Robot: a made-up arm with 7 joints. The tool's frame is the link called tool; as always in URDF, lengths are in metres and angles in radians. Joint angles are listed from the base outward. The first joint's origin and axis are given. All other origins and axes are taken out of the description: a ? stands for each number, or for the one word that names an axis. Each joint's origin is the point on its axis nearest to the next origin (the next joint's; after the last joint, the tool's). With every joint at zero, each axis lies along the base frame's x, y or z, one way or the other. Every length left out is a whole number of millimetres.
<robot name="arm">
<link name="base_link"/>
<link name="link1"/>
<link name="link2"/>
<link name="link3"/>
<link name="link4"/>
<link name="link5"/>
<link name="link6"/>
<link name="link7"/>
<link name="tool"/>
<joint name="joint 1" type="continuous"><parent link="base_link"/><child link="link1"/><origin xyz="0 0 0.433"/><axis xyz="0 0 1"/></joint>
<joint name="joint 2" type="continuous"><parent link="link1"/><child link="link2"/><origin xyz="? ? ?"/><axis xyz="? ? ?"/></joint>
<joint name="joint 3" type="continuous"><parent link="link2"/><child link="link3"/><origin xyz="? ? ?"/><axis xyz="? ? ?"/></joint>
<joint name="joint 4" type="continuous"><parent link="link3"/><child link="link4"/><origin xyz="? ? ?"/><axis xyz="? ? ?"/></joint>
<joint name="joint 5" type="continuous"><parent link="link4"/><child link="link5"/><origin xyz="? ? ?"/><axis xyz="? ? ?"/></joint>
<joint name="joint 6" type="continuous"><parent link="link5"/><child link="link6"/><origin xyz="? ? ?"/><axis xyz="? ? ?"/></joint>
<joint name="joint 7" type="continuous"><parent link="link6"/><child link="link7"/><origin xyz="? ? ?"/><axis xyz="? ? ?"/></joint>
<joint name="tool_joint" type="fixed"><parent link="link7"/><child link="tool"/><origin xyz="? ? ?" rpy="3.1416 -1.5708 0"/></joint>
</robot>
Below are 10 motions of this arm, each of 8 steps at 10 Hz.
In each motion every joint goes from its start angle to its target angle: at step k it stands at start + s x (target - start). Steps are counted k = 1, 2, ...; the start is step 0. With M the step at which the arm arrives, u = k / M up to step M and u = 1 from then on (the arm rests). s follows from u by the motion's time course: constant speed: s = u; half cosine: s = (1 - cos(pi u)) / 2; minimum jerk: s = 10 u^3 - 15 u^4 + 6 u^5.
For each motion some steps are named. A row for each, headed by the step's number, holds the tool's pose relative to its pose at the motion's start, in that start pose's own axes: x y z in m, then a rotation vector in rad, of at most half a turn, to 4 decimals.
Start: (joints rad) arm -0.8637 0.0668 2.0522 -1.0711 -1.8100 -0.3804 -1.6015
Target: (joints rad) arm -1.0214 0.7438 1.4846 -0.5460 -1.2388 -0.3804 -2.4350
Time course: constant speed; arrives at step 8
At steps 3, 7, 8:
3: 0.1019 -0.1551 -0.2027 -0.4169 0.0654 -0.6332
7: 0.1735 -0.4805 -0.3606 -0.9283 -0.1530 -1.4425
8: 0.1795 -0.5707 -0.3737 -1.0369 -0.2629 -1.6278

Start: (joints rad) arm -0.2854 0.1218 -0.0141 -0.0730 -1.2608 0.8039 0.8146
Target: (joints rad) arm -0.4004 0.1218 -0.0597 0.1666 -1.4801 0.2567 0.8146
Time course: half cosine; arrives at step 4
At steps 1, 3, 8:
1: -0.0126 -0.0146 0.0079 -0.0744 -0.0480 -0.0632
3: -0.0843 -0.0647 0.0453 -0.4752 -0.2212 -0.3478
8: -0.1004 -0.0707 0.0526 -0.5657 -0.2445 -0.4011

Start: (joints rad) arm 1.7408 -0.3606 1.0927 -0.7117 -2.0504 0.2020 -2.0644
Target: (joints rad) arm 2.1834 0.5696 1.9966 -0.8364 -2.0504 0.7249 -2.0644
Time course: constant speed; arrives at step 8
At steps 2, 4, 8:
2: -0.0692 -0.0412 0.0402 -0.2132 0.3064 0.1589
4: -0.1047 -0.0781 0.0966 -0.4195 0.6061 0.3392
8: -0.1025 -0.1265 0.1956 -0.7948 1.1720 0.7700

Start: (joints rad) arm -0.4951 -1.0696 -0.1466 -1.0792 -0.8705 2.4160 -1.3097
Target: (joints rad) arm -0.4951 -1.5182 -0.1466 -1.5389 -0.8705 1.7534 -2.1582
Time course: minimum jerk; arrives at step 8
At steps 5, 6, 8:
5: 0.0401 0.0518 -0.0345 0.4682 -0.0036 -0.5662
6: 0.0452 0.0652 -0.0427 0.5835 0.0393 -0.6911
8: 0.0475 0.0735 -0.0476 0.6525 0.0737 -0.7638

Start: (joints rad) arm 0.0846 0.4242 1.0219 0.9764 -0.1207 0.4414 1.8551
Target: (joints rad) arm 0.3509 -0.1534 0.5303 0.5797 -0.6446 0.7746 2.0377
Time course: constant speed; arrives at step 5
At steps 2, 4, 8:
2: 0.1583 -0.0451 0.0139 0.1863 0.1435 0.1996
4: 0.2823 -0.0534 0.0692 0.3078 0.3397 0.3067
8: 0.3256 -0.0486 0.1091 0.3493 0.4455 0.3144

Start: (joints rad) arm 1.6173 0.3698 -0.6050 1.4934 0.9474 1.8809 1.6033
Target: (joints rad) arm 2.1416 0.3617 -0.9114 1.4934 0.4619 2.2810 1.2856
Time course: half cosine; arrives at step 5
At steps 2, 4, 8:
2: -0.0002 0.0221 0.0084 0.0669 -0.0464 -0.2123
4: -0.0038 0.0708 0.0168 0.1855 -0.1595 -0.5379
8: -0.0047 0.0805 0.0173 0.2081 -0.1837 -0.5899

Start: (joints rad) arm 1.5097 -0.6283 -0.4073 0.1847 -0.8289 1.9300 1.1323
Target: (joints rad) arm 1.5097 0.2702 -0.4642 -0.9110 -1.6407 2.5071 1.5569
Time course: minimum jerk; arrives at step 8
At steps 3, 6, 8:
3: 0.2569 -0.0666 -0.0846 0.2286 0.4609 -0.3028
6: 0.4983 -0.2626 -0.5080 0.3715 1.1289 -1.2889
8: 0.4886 -0.2927 -0.5801 0.3147 1.1900 -1.4668

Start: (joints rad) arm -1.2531 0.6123 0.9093 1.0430 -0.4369 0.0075 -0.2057
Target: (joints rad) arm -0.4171 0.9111 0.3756 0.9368 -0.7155 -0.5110 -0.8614
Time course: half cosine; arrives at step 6
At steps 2, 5, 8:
2: -0.0627 0.0410 -0.0718 -0.0311 0.0204 -0.0974
5: -0.3148 0.2149 -0.1375 0.0817 0.0629 -0.2371
8: -0.3425 0.2341 -0.1299 0.1119 0.0693 -0.2472

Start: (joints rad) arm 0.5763 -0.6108 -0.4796 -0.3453 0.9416 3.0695 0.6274
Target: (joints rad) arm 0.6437 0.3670 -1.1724 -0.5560 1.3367 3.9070 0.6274
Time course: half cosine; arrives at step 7
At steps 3, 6, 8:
3: -0.0804 -0.1161 0.1676 0.4677 0.4266 0.3003
6: -0.0992 -0.3227 0.3688 1.0500 1.0247 0.7538
8: -0.0959 -0.3417 0.3837 1.0967 1.0742 0.7946

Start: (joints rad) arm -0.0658 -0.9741 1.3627 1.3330 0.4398 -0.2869 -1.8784
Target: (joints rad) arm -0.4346 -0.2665 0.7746 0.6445 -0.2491 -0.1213 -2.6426
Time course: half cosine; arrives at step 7
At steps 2, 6, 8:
2: 0.0524 -0.0523 -0.0977 -0.1559 -0.3498 -0.0415
6: 0.5266 -0.3141 -0.1357 -0.1958 -1.8884 0.1617
8: 0.5604 -0.3229 -0.1118 -0.1639 -1.9806 0.2080

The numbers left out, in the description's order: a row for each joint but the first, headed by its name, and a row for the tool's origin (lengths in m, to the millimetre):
joint 2: xyz 0 -0.068 0, axis 0 -1 0
joint 3: xyz 0 0 0.318, axis 0 0 1
joint 4: xyz 0.014 0.058 0, axis 0 1 0
joint 5: xyz -0.03 0 0.407, axis 0 0 1
joint 6: xyz 0 -0.069 0, axis 0 -1 0
joint 7: xyz 0.01 0 0.076, axis 1 0 0
tool: xyz 0 0 0

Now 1 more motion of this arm.
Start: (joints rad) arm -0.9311 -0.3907 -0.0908 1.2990 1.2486 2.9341 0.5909
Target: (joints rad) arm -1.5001 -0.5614 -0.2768 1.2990 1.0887 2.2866 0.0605
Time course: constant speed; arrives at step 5
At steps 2, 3, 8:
2: 0.0705 0.0427 0.1311 -0.0082 -0.0070 -0.3974
3: 0.1195 0.0559 0.1909 -0.0374 -0.0053 -0.5997
8: 0.2412 0.0665 0.2919 -0.1532 -0.0014 -0.9965

